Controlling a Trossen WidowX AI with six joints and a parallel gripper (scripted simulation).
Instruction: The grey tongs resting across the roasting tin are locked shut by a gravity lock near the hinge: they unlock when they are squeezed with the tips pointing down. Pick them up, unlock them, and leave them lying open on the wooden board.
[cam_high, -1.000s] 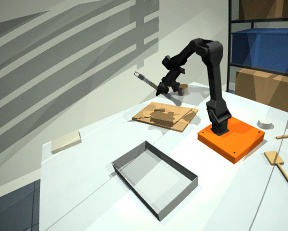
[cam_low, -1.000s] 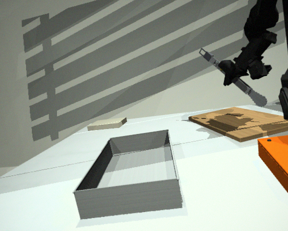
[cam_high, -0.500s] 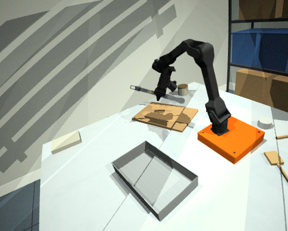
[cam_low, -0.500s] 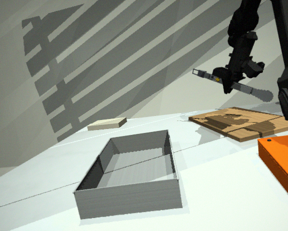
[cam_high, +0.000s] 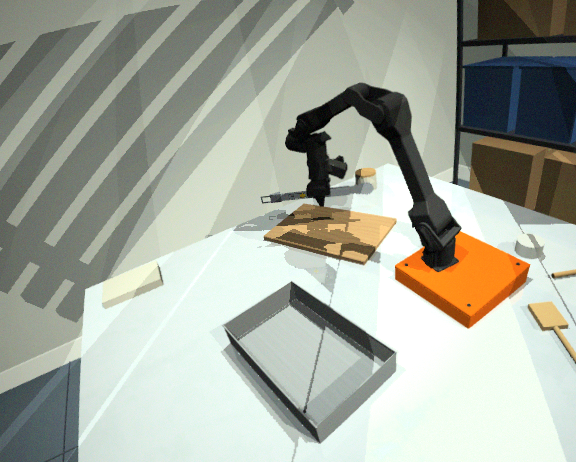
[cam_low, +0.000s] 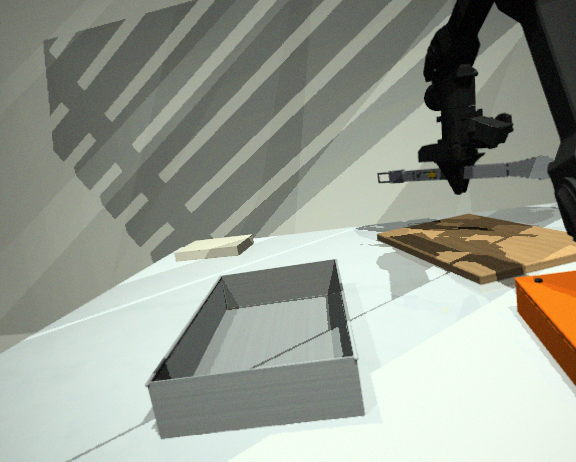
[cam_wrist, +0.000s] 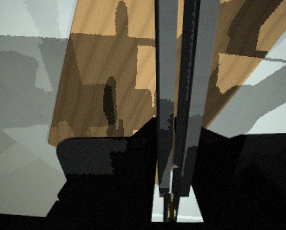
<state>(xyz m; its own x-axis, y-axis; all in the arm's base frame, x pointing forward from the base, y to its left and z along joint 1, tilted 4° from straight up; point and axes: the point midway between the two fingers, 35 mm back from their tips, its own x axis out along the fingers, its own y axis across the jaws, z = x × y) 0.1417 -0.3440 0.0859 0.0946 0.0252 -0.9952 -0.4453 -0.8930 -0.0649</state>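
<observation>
My gripper tip is now 1 cm past the wooden board, 1 cm to the left of it and 10 cm above it. From my gripper tip the other things lie so: cream block 62 cm ahead, 7 cm to the right, 9 cm below; wooden-lidded jar 28 cm behind, 22 cm to the right, 7 cm below; roasting tin 23 cm ahead, 40 cm to the left, 7 cm below.
</observation>
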